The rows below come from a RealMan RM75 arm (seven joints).
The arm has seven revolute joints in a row. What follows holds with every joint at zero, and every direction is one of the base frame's.
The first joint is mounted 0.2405 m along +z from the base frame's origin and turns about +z.
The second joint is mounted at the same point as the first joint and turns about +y.
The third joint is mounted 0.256 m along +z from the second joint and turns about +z.
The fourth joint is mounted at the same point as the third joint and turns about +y.
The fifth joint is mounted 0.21 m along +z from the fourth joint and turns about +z.
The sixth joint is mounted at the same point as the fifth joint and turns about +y.
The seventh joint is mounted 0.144 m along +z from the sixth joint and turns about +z.
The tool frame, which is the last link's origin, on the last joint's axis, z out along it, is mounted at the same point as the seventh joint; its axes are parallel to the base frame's.
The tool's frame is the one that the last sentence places.
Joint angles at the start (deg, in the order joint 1, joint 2, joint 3, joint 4, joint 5, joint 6, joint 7):
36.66, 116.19, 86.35, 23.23, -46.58, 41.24, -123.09
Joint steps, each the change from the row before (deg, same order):
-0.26, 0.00, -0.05, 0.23, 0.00, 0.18, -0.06
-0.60, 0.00, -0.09, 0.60, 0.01, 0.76, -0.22
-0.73, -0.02, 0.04, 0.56, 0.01, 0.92, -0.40
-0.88, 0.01, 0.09, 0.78, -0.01, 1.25, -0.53
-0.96, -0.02, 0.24, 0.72, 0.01, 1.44, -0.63
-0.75, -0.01, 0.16, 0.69, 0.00, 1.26, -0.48
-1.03, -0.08, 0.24, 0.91, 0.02, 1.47, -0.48
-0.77, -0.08, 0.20, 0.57, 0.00, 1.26, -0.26
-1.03, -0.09, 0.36, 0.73, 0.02, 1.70, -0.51
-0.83, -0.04, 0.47, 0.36, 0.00, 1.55, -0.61
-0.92, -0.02, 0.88, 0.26, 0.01, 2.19, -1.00
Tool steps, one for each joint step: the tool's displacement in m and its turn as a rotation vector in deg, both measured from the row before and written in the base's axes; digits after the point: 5 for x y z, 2 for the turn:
0.00022, -0.00095, 0.00006, -0.02, 0.11, 0.14
-0.00064, -0.00239, 0.00020, -0.12, 0.44, 0.66
0.00023, -0.00289, 0.00066, -0.04, 0.45, 0.68
-0.00071, -0.00352, 0.00080, -0.04, 0.65, 1.04
-0.00011, -0.00381, 0.00148, 0.06, 0.74, 1.04
-0.00106, -0.00302, 0.00125, 0.03, 0.68, 1.04
-0.00040, -0.00371, 0.00239, 0.16, 0.84, 1.07
0.00001, -0.00314, 0.00187, 0.02, 0.72, 0.76
0.00012, -0.00416, 0.00277, 0.17, 0.92, 1.07
0.00081, -0.00374, 0.00233, 0.22, 0.74, 0.86
0.00069, -0.00433, 0.00356, 0.48, 1.01, 1.24

